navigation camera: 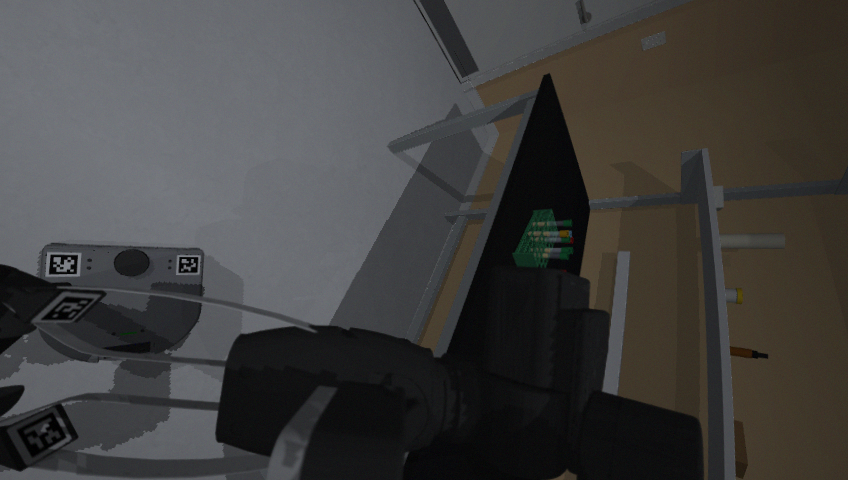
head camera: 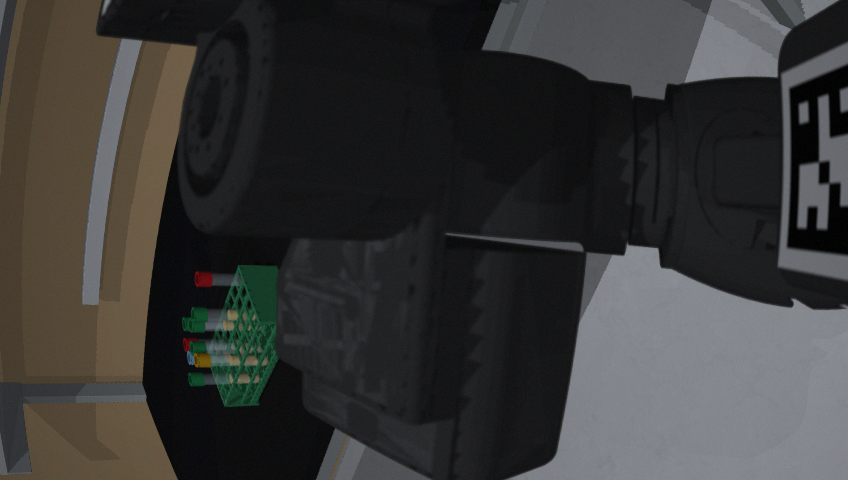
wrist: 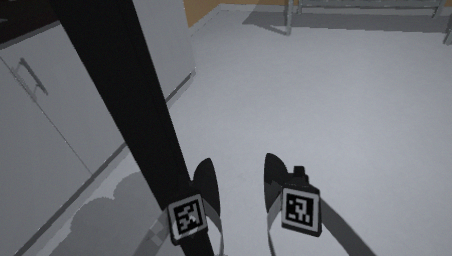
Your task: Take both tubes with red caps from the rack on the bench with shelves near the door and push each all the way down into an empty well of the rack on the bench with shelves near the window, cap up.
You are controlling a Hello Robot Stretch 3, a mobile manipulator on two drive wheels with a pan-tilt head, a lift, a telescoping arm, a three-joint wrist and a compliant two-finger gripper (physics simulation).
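Frame: origin at the robot's base, x back, y right, z up, level; metres.
Seen in the pictures: gripper, fingertip midpoint: (wrist: 240, 175); robot's base, link origin: (navigation camera: 132, 261).
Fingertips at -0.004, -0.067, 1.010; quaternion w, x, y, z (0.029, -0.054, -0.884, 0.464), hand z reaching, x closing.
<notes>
Pixels of each thing's top centre, then the offset from my fingertips to it, as dx, dy, dz. "spot": a spot on its surface instead. Level surfaces: height alone.
- green tube rack, top centre: (head camera: 229, 341) (navigation camera: 547, 242) -0.097, +0.885, -0.038
- black bench top, surface height: dz -0.095
- tube with a red cap, top centre: (head camera: 196, 279) -0.015, +0.844, +0.024
- wall shelf, surface height: dz +0.343
- white cylinder, surface spot: (navigation camera: 752, 241) spot: -0.127, +1.428, +0.463
- yellow-capped bottle, surface spot: (navigation camera: 733, 295) spot: +0.046, +1.323, +0.401
- orange item, surface spot: (navigation camera: 740, 352) spot: +0.189, +1.187, +0.398
A green tube rack (head camera: 259, 294) (navigation camera: 524, 259) stands on the black bench top (head camera: 205, 443) (navigation camera: 538, 142). One tube with a red cap (head camera: 203, 278) stands at one end of the rack, apart from the others. Another red cap (head camera: 187, 344) (navigation camera: 571, 240) shows among green, yellow and blue caps. My gripper (navigation camera: 8, 347) (wrist: 240, 175) is open, with nothing between its fingers. It is over the floor, away from the rack. My dark wrist hides part of the bench in the head and navigation views. The second rack does not show.
A wall shelf (navigation camera: 714, 267) above the bench holds a white cylinder (navigation camera: 752, 241), a yellow-capped bottle (navigation camera: 733, 295) and an orange item (navigation camera: 740, 352). My base (navigation camera: 172, 297) is at the left. A pale cabinet (wrist: 55, 110) stands left in the wrist view; a metal frame (wrist: 288, 17) is at its far side.
</notes>
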